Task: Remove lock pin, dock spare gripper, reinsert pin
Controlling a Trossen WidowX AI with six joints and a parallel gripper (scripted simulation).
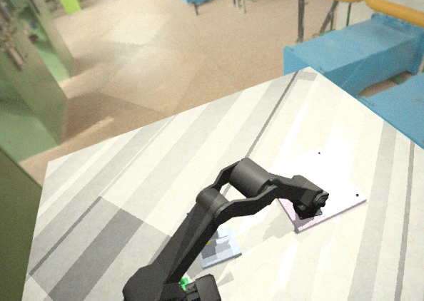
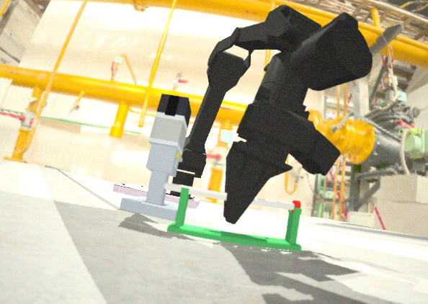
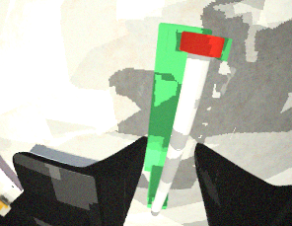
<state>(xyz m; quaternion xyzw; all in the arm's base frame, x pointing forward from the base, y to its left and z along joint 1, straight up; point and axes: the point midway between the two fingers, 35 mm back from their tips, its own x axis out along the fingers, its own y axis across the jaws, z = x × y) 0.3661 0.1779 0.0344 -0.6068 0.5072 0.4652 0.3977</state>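
Right now my gripper tip is 1 cm to the right of the green cradle. Also, from my gripper tip: spare gripper (12 cm to the right, 11 cm above, 9 cm behind); grey mount (12 cm to the right, 10 cm behind, 3 cm above).
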